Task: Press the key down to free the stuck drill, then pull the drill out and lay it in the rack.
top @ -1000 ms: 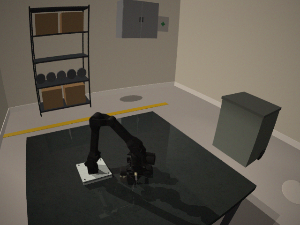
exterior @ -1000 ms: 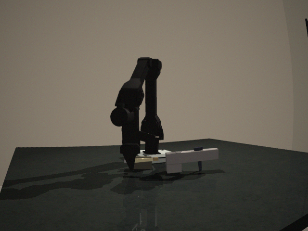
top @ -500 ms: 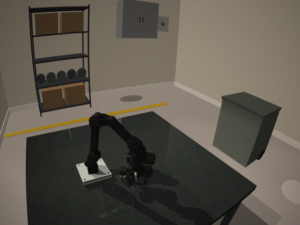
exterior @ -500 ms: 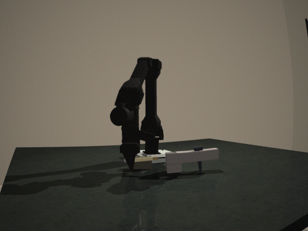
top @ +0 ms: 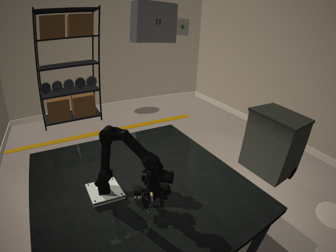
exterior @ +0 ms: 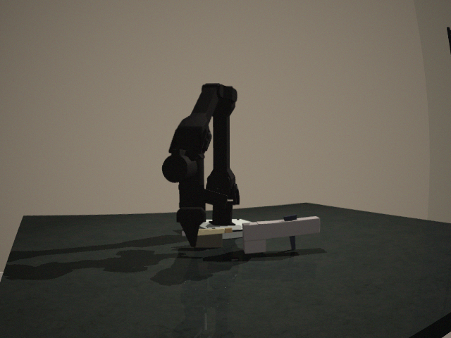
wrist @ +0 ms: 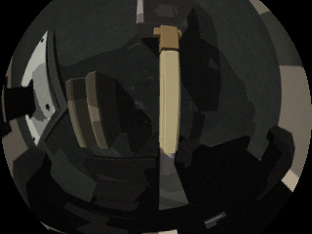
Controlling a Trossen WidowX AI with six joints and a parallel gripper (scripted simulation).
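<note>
Right now the drill is 40 mm to the left of my gripper tip, 40 mm above it and 10 mm ahead of it. Round my gripper tip: rack (60 mm behind, 50 mm to the left); then housing (190 mm to the left, 50 mm ahead, 30 mm above); then dark blue key (220 mm to the left, 60 mm ahead, 40 mm above).
</note>
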